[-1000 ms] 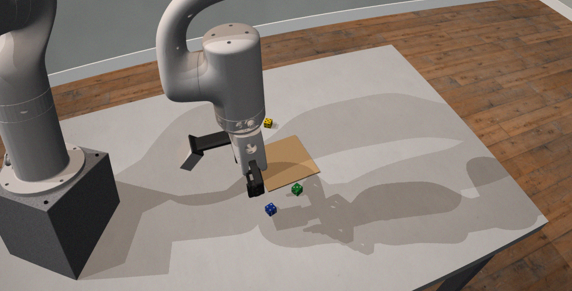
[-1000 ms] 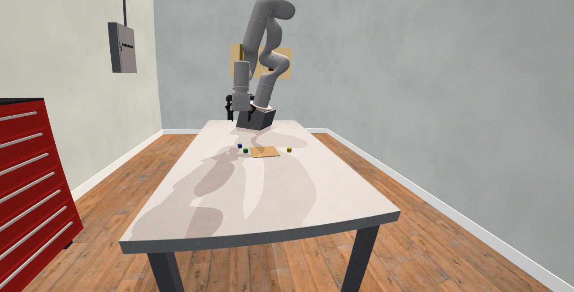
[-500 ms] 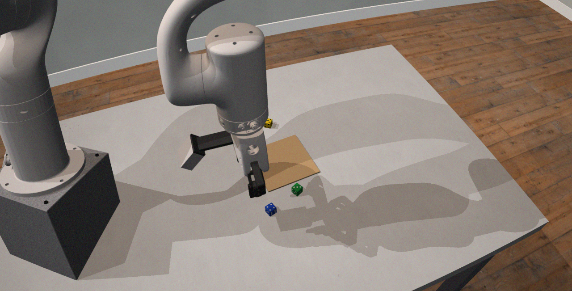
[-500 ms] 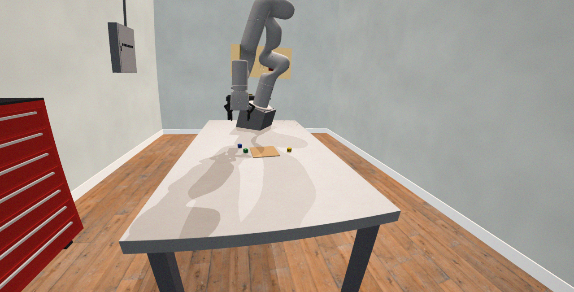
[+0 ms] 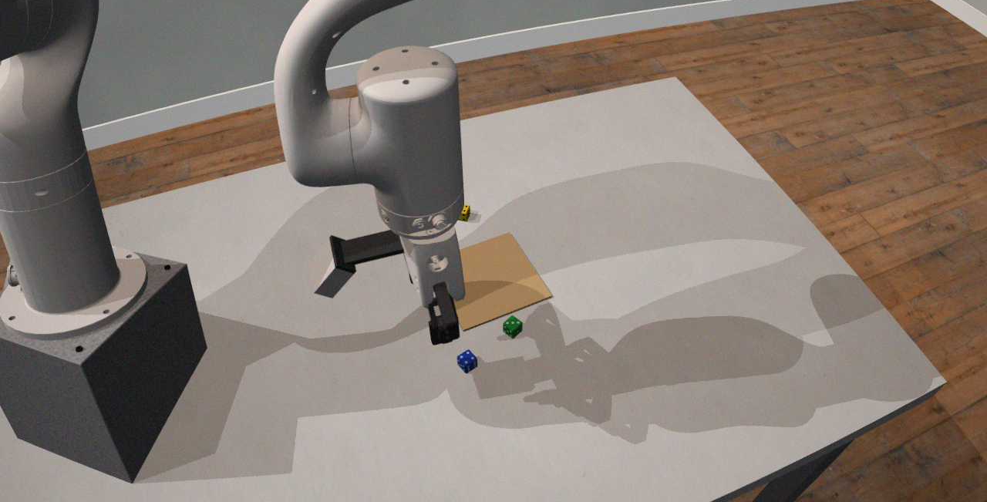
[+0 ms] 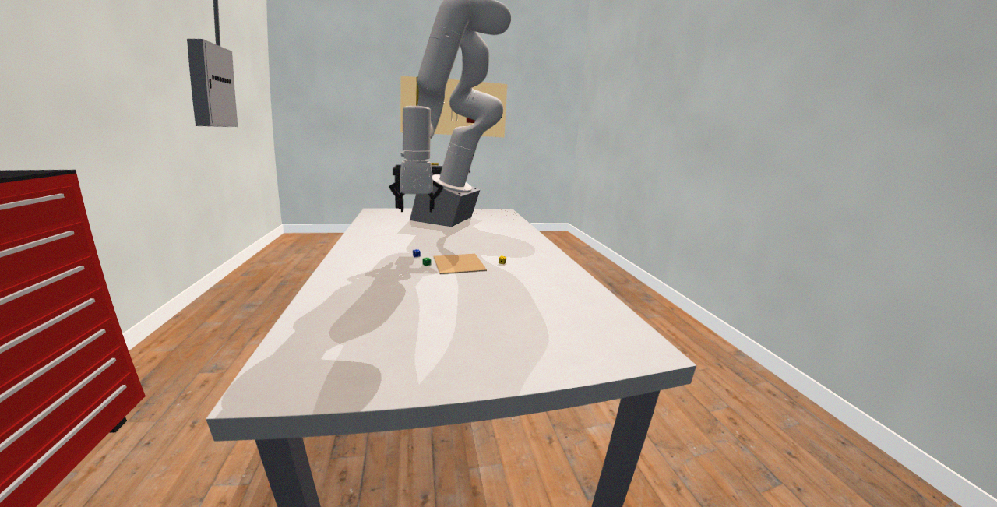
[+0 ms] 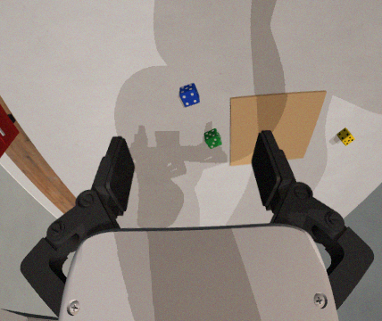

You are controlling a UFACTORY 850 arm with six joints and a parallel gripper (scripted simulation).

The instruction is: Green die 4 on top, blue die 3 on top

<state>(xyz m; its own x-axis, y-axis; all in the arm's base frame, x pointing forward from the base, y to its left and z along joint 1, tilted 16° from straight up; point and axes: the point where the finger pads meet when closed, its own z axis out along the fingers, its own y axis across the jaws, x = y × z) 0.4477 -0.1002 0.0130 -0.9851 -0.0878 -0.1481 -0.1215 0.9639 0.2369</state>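
The blue die lies 3 cm ahead of my hand and 14 cm below it. Round my hand: tan mat 9 cm ahead, 14 cm to the left, 15 cm below; yellow die 8 cm ahead, 28 cm to the left, 14 cm below; green die 11 cm ahead, 4 cm to the left, 14 cm below.
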